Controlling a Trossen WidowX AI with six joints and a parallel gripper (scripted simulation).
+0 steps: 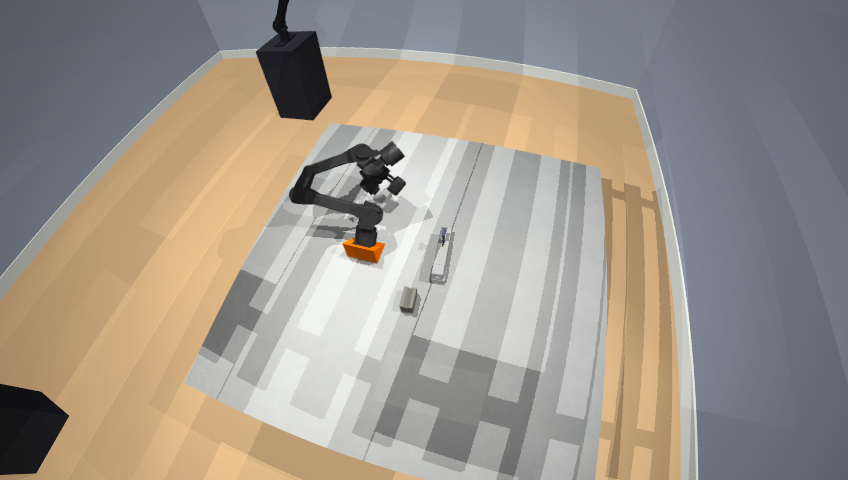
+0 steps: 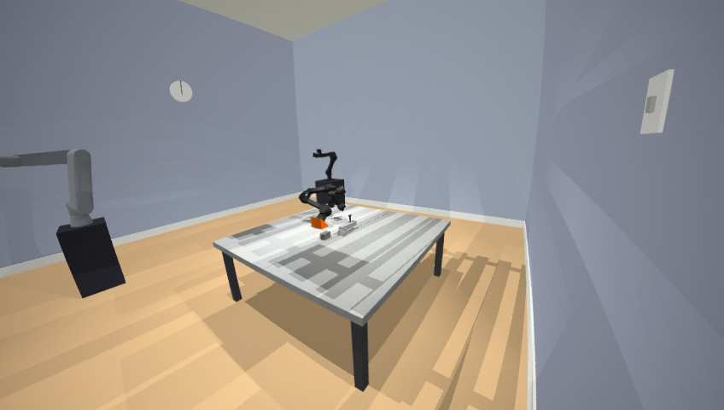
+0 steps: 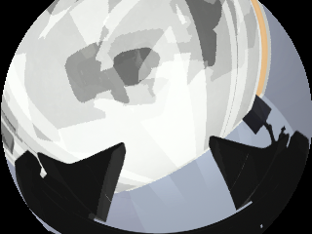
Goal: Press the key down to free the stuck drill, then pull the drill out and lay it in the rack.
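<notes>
Right now my gripper tip is 280 mm short of the dark blue key, 220 mm to the left of it and 10 mm below it. Round my gripper tip: rack 220 mm ahead, 430 mm to the right, 50 mm below; then yellow drill 290 mm ahead, 270 mm to the right, 30 mm below.
</notes>
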